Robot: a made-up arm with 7 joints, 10 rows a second.
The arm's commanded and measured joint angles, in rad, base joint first. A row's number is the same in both.
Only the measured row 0 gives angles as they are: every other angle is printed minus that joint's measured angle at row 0.
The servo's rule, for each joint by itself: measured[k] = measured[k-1] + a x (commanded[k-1-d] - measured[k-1]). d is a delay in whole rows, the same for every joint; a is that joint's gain. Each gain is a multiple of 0.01, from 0.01 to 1. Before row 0 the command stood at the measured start. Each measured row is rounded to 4 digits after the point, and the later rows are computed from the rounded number. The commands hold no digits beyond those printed.
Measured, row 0:
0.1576, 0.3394, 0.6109, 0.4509, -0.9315, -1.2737, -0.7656
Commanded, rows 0 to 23:
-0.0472, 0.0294, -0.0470, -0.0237, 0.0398, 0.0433, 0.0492
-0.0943, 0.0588, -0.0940, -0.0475, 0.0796, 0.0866, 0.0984
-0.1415, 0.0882, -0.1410, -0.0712, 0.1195, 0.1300, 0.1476
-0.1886, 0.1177, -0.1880, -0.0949, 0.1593, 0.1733, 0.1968
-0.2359, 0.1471, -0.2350, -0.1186, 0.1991, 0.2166, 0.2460
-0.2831, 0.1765, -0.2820, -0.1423, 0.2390, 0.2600, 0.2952
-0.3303, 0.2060, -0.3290, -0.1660, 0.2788, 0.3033, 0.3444
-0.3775, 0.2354, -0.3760, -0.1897, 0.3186, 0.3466, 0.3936
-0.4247, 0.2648, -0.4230, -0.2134, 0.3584, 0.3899, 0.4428
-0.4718, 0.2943, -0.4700, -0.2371, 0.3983, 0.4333, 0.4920
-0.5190, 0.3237, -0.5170, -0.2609, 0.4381, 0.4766, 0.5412
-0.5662, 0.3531, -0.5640, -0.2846, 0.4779, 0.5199, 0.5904
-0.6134, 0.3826, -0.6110, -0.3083, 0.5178, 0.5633, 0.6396
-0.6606, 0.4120, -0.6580, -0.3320, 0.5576, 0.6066, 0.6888
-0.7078, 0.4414, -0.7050, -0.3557, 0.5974, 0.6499, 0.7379
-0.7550, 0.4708, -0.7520, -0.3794, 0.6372, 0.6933, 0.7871
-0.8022, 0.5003, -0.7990, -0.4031, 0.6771, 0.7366, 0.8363
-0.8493, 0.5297, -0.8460, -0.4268, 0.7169, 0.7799, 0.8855
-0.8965, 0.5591, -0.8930, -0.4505, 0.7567, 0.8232, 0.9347
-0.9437, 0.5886, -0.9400, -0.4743, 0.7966, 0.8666, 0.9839
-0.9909, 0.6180, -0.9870, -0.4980, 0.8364, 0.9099, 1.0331
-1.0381, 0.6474, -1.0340, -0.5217, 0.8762, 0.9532, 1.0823
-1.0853, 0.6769, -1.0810, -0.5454, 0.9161, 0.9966, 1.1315
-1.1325, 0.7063, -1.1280, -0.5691, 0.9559, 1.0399, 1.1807
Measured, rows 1 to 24:
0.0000, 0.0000, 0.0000, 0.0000, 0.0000, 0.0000, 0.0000
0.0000, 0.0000, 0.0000, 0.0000, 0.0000, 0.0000, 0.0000
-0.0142, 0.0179, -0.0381, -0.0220, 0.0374, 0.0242, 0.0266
-0.0382, 0.0428, -0.0834, -0.0457, 0.0771, 0.0591, 0.0654
-0.0692, 0.0705, -0.1301, -0.0694, 0.1170, 0.0988, 0.1098
-0.1050, 0.0993, -0.1770, -0.0931, 0.1568, 0.1405, 0.1568
-0.1443, 0.1285, -0.2240, -0.1168, 0.1966, 0.1831, 0.2050
-0.1859, 0.1578, -0.2710, -0.1405, 0.2365, 0.2262, 0.2537
-0.2292, 0.1872, -0.3180, -0.1642, 0.2763, 0.2694, 0.3027
-0.2737, 0.2166, -0.3650, -0.1879, 0.3161, 0.3126, 0.3518
-0.3190, 0.2460, -0.4120, -0.2116, 0.3559, 0.3559, 0.4009
-0.3648, 0.2755, -0.4590, -0.2353, 0.3958, 0.3992, 0.4501
-0.4111, 0.3049, -0.5060, -0.2591, 0.4356, 0.4425, 0.4993
-0.4576, 0.3343, -0.5530, -0.2828, 0.4754, 0.4858, 0.5485
-0.5043, 0.3638, -0.6000, -0.3065, 0.5153, 0.5292, 0.5977
-0.5512, 0.3932, -0.6470, -0.3302, 0.5551, 0.5725, 0.6469
-0.5982, 0.4226, -0.6940, -0.3539, 0.5949, 0.6158, 0.6960
-0.6452, 0.4520, -0.7410, -0.3776, 0.6347, 0.6592, 0.7452
-0.6923, 0.4815, -0.7880, -0.4013, 0.6746, 0.7025, 0.7944
-0.7394, 0.5109, -0.8350, -0.4250, 0.7144, 0.7458, 0.8436
-0.7865, 0.5403, -0.8820, -0.4487, 0.7542, 0.7891, 0.8928
-0.8337, 0.5698, -0.9290, -0.4725, 0.7941, 0.8325, 0.9420
-0.8809, 0.5992, -0.9760, -0.4962, 0.8339, 0.8758, 0.9912
-0.9281, 0.6286, -1.0230, -0.5199, 0.8737, 0.9191, 1.0404
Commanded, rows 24 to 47:
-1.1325, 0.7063, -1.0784, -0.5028, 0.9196, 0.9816, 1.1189
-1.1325, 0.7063, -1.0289, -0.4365, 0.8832, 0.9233, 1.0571
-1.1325, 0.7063, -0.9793, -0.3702, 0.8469, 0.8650, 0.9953
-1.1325, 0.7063, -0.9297, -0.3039, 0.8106, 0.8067, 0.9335
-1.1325, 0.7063, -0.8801, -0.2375, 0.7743, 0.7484, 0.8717
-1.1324, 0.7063, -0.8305, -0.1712, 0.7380, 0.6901, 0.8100
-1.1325, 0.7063, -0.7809, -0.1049, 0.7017, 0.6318, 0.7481
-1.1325, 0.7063, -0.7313, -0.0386, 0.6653, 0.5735, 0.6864
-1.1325, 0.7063, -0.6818, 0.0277, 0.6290, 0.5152, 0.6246
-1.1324, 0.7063, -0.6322, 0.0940, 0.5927, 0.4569, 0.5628
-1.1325, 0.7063, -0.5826, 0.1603, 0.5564, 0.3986, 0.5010
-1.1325, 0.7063, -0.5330, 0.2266, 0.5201, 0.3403, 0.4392
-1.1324, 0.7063, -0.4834, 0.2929, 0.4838, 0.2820, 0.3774
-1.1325, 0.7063, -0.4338, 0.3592, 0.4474, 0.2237, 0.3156
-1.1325, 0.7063, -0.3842, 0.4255, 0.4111, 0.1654, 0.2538
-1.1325, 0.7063, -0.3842, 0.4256, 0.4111, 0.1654, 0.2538
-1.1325, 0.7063, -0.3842, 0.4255, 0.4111, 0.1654, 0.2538
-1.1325, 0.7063, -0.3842, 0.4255, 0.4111, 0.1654, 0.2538
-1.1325, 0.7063, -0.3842, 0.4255, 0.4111, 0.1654, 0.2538
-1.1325, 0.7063, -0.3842, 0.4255, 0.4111, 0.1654, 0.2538
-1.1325, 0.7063, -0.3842, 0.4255, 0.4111, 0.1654, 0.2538
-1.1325, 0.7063, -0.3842, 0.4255, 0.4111, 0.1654, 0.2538
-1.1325, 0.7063, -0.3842, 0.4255, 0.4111, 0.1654, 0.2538
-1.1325, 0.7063, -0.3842, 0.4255, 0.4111, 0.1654, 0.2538
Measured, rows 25 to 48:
-0.9753, 0.6581, -1.0700, -0.5436, 0.9136, 0.9625, 1.0896
-1.0225, 0.6875, -1.1170, -0.5673, 0.9534, 1.0058, 1.1388
-1.0555, 0.6990, -1.0857, -0.5073, 0.9216, 0.9922, 1.1281
-1.0786, 0.7035, -1.0397, -0.4415, 0.8855, 0.9536, 1.0898
-1.0948, 0.7052, -0.9908, -0.3752, 0.8492, 0.9040, 1.0388
-1.1061, 0.7059, -0.9413, -0.3089, 0.8129, 0.8495, 0.9819
-1.1140, 0.7061, -0.8917, -0.2425, 0.7766, 0.7929, 0.9224
-1.1195, 0.7062, -0.8421, -0.1762, 0.7403, 0.7353, 0.8617
-1.1234, 0.7063, -0.7925, -0.1099, 0.7040, 0.6773, 0.8004
-1.1261, 0.7063, -0.7429, -0.0436, 0.6676, 0.6192, 0.7388
-1.1280, 0.7063, -0.6934, 0.0227, 0.6313, 0.5610, 0.6771
-1.1293, 0.7063, -0.6438, 0.0890, 0.5950, 0.5027, 0.6154
-1.1303, 0.7063, -0.5942, 0.1553, 0.5587, 0.4444, 0.5536
-1.1310, 0.7063, -0.5446, 0.2216, 0.5224, 0.3861, 0.4918
-1.1314, 0.7063, -0.4950, 0.2879, 0.4861, 0.3278, 0.4300
-1.1317, 0.7063, -0.4454, 0.3542, 0.4497, 0.2695, 0.3682
-1.1319, 0.7063, -0.3958, 0.4205, 0.4134, 0.2112, 0.3064
-1.1321, 0.7063, -0.3864, 0.4252, 0.4112, 0.1856, 0.2780
-1.1322, 0.7063, -0.3846, 0.4255, 0.4111, 0.1743, 0.2649
-1.1323, 0.7063, -0.3843, 0.4255, 0.4111, 0.1693, 0.2589
-1.1324, 0.7063, -0.3842, 0.4255, 0.4111, 0.1671, 0.2561
-1.1324, 0.7063, -0.3842, 0.4255, 0.4111, 0.1661, 0.2549
-1.1324, 0.7063, -0.3842, 0.4255, 0.4111, 0.1657, 0.2543
-1.1324, 0.7063, -0.3842, 0.4255, 0.4111, 0.1655, 0.2540

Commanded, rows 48 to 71:
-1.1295, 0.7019, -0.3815, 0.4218, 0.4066, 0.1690, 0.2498
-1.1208, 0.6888, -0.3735, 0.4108, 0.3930, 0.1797, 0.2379
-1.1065, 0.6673, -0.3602, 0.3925, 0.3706, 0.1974, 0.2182
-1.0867, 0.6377, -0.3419, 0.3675, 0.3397, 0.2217, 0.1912
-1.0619, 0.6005, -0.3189, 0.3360, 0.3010, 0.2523, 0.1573
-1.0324, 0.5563, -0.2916, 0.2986, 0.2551, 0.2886, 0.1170
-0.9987, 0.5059, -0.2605, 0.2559, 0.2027, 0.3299, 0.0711
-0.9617, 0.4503, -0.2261, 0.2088, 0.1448, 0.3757, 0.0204
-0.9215, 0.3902, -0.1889, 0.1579, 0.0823, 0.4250, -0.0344
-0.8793, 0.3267, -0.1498, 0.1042, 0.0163, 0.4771, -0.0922
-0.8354, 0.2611, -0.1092, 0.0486, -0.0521, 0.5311, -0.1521
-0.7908, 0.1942, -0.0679, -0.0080, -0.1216, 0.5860, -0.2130
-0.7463, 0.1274, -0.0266, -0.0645, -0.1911, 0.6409, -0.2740
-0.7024, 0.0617, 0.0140, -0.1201, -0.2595, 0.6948, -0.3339
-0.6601, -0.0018, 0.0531, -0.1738, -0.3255, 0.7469, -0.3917
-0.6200, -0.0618, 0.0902, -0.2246, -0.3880, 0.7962, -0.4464
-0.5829, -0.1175, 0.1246, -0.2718, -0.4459, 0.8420, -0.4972
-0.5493, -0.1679, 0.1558, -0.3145, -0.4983, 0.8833, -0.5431
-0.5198, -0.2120, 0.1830, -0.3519, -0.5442, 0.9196, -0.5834
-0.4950, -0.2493, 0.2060, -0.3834, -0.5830, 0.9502, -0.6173
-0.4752, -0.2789, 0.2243, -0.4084, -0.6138, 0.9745, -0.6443
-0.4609, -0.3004, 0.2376, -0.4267, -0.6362, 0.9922, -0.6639
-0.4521, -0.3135, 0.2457, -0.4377, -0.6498, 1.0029, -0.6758
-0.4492, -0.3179, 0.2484, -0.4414, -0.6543, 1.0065, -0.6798
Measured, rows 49 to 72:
-1.1324, 0.7063, -0.3842, 0.4255, 0.4111, 0.1654, 0.2539
-1.1324, 0.7063, -0.3842, 0.4255, 0.4111, 0.1654, 0.2538
-1.1315, 0.7036, -0.3820, 0.4221, 0.4069, 0.1674, 0.2516
-1.1283, 0.6946, -0.3751, 0.4116, 0.3938, 0.1743, 0.2442
-1.1218, 0.6779, -0.3630, 0.3938, 0.3720, 0.1872, 0.2302
-1.1113, 0.6534, -0.3459, 0.3693, 0.3416, 0.2065, 0.2091
-1.0965, 0.6211, -0.3240, 0.3383, 0.3034, 0.2321, 0.1811
-1.0773, 0.5816, -0.2978, 0.3014, 0.2580, 0.2637, 0.1465
-1.0537, 0.5354, -0.2676, 0.2591, 0.2060, 0.3008, 0.1058
-1.0261, 0.4835, -0.2340, 0.2123, 0.1485, 0.3427, 0.0597
-0.9947, 0.4266, -0.1975, 0.1617, 0.0863, 0.3888, 0.0089
-0.9601, 0.3657, -0.1589, 0.1082, 0.0205, 0.4382, -0.0457
-0.9227, 0.3019, -0.1186, 0.0528, -0.0477, 0.4902, -0.1032
-0.8831, 0.2362, -0.0775, -0.0037, -0.1172, 0.5438, -0.1625
-0.8421, 0.1698, -0.0363, -0.0602, -0.1867, 0.5982, -0.2227
-0.8002, 0.1039, 0.0044, -0.1159, -0.2551, 0.6523, -0.2827
-0.7582, 0.0394, 0.0438, -0.1697, -0.3213, 0.7053, -0.3416
-0.7167, -0.0223, 0.0814, -0.2208, -0.3840, 0.7562, -0.3982
-0.6766, -0.0804, 0.1164, -0.2682, -0.4422, 0.8042, -0.4517
-0.6384, -0.1338, 0.1483, -0.3113, -0.4949, 0.8485, -0.5011
-0.6028, -0.1815, 0.1764, -0.3491, -0.5412, 0.8883, -0.5455
-0.5705, -0.2229, 0.2004, -0.3810, -0.5805, 0.9230, -0.5843
-0.5419, -0.2571, 0.2198, -0.4065, -0.6118, 0.9518, -0.6167
-0.5176, -0.2835, 0.2342, -0.4253, -0.6347, 0.9744, -0.6422

